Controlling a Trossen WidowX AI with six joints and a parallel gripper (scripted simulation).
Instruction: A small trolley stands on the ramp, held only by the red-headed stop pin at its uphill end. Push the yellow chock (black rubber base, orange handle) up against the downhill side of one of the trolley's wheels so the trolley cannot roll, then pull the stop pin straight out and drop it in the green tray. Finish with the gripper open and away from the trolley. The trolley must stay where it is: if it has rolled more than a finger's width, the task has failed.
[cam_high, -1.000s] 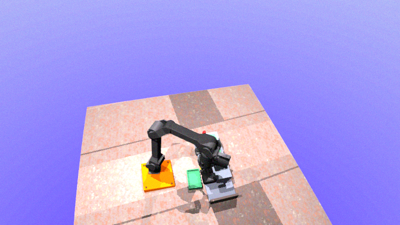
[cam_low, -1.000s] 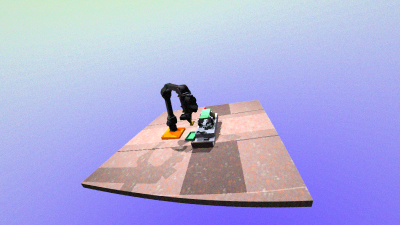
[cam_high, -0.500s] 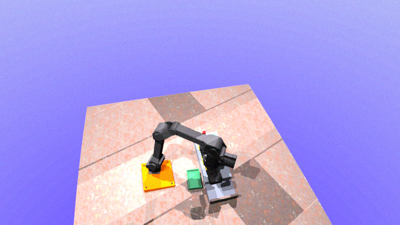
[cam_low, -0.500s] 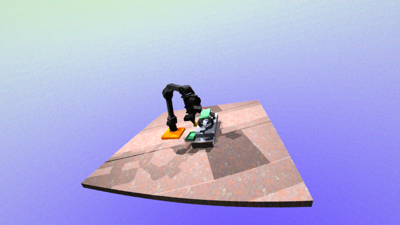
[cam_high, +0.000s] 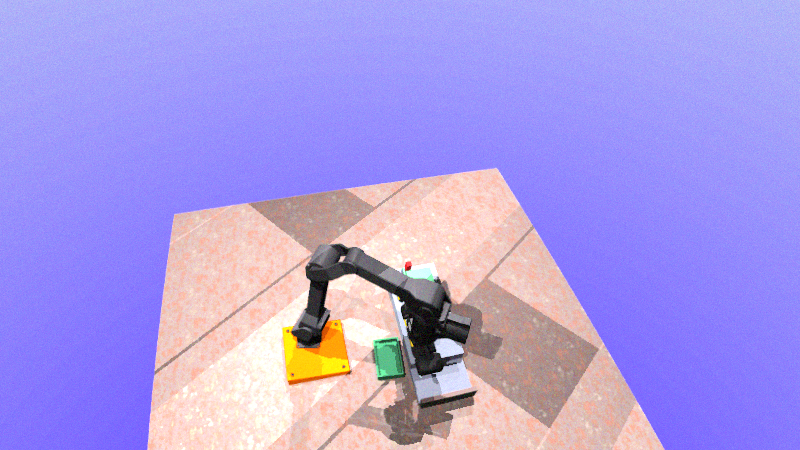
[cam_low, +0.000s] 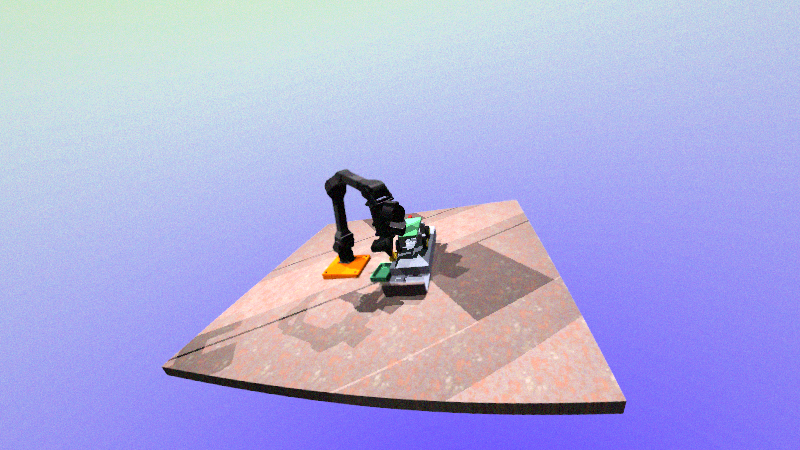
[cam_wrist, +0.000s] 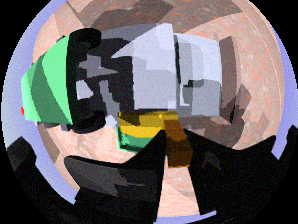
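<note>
The red-headed stop pin is 260 mm to the left of my gripper tip, 20 mm above it and 10 mm behind it. Round my gripper tip: green tray: 120 mm below, 80 mm behind, 40 mm to the left; then yellow chock: 20 mm to the left, 10 mm below; then trolley: 160 mm to the left, 30 mm ahead.
</note>
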